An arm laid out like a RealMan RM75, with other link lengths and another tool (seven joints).
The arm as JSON. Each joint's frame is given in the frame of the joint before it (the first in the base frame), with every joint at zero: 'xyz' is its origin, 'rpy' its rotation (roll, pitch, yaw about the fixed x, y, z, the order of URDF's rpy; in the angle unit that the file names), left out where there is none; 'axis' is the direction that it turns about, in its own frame. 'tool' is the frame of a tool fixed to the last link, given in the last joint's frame.
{
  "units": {
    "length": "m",
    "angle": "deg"
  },
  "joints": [
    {
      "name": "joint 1",
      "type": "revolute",
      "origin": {
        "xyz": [
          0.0,
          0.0,
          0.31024
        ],
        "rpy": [
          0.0,
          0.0,
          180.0
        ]
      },
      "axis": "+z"
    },
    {
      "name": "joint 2",
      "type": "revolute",
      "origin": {
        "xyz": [
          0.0,
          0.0,
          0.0
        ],
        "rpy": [
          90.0,
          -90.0,
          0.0
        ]
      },
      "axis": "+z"
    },
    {
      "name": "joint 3",
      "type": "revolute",
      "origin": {
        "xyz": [
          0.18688,
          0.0,
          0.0
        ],
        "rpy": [
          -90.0,
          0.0,
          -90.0
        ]
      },
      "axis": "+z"
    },
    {
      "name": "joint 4",
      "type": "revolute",
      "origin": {
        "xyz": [
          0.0,
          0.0,
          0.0
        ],
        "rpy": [
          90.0,
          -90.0,
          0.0
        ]
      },
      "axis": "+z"
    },
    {
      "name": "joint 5",
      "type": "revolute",
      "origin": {
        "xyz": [
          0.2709,
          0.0,
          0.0
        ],
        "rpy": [
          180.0,
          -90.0,
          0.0
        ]
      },
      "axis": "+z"
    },
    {
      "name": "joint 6",
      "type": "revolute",
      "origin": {
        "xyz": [
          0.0,
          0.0,
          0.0
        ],
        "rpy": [
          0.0,
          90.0,
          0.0
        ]
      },
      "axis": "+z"
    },
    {
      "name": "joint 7",
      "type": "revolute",
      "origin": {
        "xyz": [
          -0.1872,
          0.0,
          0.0
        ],
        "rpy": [
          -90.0,
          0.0,
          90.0
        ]
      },
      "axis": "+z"
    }
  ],
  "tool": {
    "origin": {
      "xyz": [
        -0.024,
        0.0,
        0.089
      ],
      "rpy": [
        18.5,
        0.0,
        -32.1
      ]
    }
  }
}
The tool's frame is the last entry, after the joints.
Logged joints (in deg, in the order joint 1, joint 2, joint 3, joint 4, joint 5, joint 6, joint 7), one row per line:
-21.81, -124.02, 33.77, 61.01, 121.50, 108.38, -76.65
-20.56, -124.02, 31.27, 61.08, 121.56, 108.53, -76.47
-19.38, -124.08, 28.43, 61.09, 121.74, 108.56, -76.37
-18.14, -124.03, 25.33, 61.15, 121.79, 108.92, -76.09
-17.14, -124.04, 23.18, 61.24, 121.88, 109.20, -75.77
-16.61, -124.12, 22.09, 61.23, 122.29, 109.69, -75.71
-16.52, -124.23, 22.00, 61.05, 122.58, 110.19, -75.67
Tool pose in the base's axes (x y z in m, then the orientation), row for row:
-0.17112, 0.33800, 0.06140, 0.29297, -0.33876, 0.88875, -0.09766
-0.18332, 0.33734, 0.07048, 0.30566, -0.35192, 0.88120, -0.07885
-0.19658, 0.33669, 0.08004, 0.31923, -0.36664, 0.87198, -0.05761
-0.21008, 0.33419, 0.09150, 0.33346, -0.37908, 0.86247, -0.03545
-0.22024, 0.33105, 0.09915, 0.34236, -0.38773, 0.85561, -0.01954
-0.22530, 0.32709, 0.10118, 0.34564, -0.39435, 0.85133, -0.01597
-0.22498, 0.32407, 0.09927, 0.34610, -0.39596, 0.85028, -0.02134
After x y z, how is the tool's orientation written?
As a quaternion, w x y z.
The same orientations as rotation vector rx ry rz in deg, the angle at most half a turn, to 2 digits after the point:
-51.70, 135.65, -14.91
-53.37, 133.64, -11.96
-55.23, 131.36, -8.68
-56.71, 129.03, -5.30
-57.76, 127.45, -2.91
-58.65, 126.61, -2.38
-58.88, 126.43, -3.17

